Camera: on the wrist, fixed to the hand. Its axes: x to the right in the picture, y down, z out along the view.
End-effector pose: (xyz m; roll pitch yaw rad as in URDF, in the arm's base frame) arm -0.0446 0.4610 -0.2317 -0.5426 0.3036 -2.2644
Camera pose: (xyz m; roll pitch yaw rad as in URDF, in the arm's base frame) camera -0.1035 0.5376 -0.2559 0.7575 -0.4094 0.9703
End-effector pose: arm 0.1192 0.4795 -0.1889 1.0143 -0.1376 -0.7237
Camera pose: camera 0.1378 0.5006 -0.2845 -0.7471 0.2207 2.5287
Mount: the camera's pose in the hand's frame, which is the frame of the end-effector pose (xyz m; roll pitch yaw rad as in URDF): -0.0131 -0.0655 -0.0739 0.2444 -0.0474 -3.0129
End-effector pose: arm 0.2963 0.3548 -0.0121 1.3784 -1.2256 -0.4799
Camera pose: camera 0.3855 0.3760 -0.0510 -0.8379 1.3323 2.9670
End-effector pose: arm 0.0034 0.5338 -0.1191 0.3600 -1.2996 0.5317
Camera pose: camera 0.0949 0.5467 -0.1564 0.3455 1.2684 -2.1331
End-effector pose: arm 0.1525 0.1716 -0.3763 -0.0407 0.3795 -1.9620
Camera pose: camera 0.1039 0.2333 -0.4376 0.2333 -0.4288 1.3188
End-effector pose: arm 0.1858 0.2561 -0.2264 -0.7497 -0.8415 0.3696
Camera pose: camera 0.2197 0.1638 -0.2425 1.0547 0.7173 -2.6902
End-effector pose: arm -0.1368 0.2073 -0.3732 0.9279 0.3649 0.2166
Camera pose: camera -0.1867 0.2167 -0.4589 -0.7190 -0.2882 -2.8050
